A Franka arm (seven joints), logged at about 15 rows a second.
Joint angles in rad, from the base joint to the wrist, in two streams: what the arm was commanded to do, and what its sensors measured. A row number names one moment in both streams.
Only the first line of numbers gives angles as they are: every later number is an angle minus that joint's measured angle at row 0.
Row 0, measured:
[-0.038 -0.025 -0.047 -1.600 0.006 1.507 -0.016]
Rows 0 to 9, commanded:
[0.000 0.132 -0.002 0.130 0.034 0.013 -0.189]
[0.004 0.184 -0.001 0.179 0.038 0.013 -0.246]
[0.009 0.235 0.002 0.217 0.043 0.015 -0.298]
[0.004 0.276 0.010 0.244 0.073 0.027 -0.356]
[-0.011 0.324 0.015 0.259 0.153 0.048 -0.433]
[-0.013 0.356 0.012 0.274 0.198 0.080 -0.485]
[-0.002 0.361 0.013 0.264 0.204 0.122 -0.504]
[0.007 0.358 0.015 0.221 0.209 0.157 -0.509]
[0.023 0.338 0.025 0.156 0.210 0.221 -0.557]
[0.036 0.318 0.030 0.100 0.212 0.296 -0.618]
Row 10, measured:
[0.009 0.364 0.022 0.193 0.189 0.195 -0.533]
